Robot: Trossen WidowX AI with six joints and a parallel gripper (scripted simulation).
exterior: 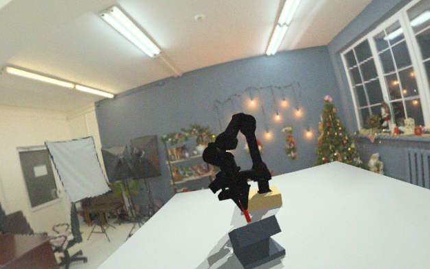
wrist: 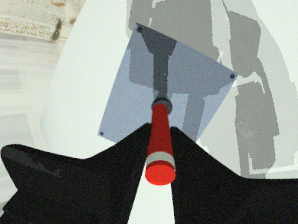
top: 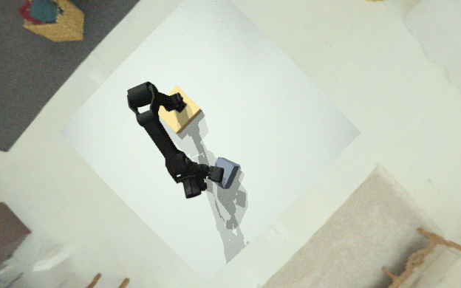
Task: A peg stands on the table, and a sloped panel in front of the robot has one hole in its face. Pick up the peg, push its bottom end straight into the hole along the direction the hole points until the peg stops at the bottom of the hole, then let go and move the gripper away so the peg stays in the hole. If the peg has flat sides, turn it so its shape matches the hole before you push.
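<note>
Now: the grey-blue sloped panel 40 mm ahead of my gripper tip, 10 mm to the left of it and 70 mm below it. The rest, counted from my gripper tip: round red peg (10 mm behind, 10 mm above).
</note>
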